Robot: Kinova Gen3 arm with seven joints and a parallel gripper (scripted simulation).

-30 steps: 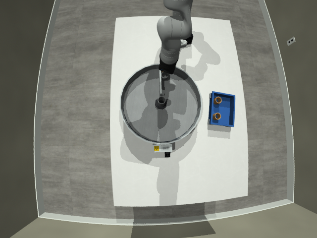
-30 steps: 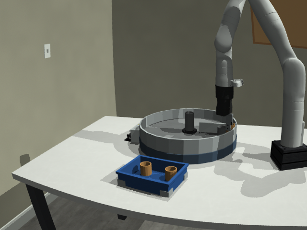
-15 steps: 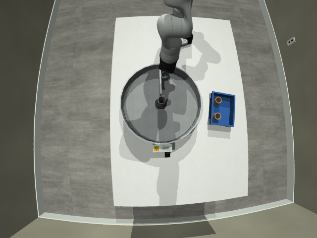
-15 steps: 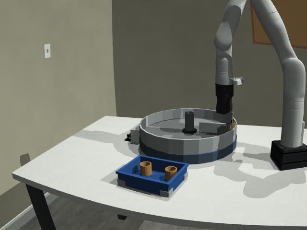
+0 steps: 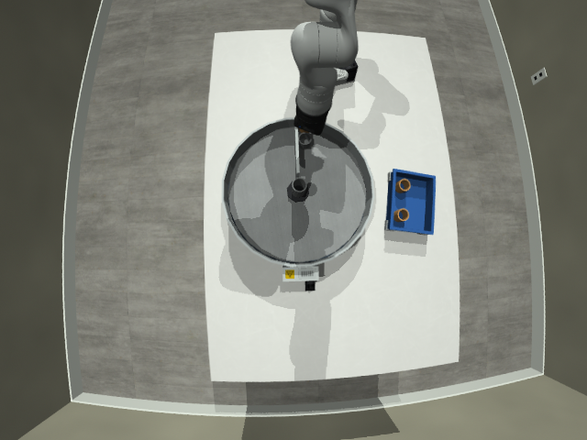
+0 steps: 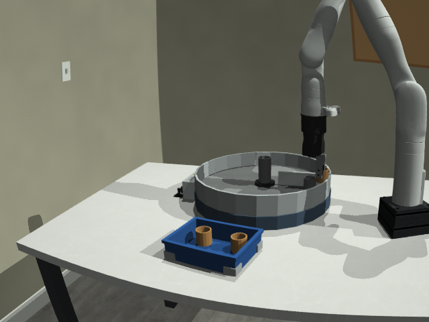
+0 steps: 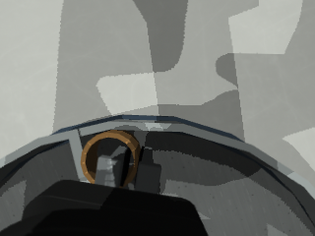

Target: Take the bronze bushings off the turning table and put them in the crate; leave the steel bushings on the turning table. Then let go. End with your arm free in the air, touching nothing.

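Now: the blue crate 280 mm to the left of my hand, 260 mm ahead of it and 90 mm below it. From my hand the other things lie so: round turning table: 170 mm ahead, 70 mm to the right, 70 mm below.
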